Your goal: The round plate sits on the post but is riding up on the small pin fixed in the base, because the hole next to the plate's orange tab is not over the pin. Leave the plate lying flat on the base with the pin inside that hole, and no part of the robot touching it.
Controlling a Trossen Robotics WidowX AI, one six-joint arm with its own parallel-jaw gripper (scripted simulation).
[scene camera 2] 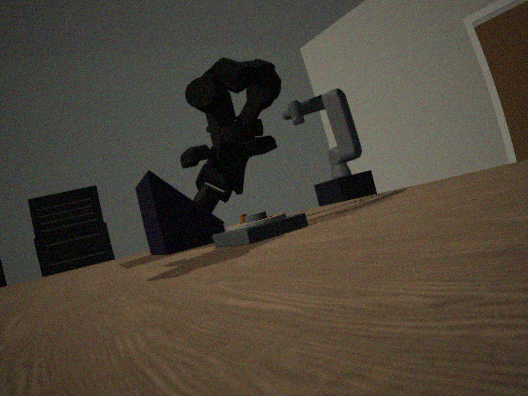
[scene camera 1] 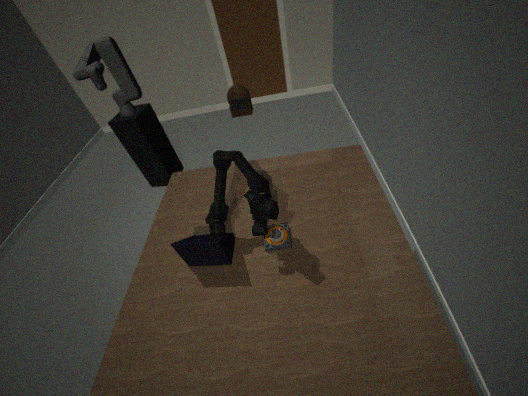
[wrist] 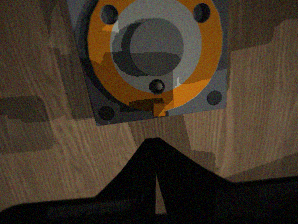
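Scene camera 2 shows me my gripper (scene camera 2: pixel 239 194), which is shut and holds nothing, and it shows me a base (scene camera 2: pixel 251 235) too. In the wrist view I find my gripper (wrist: pixel 152 144) again.
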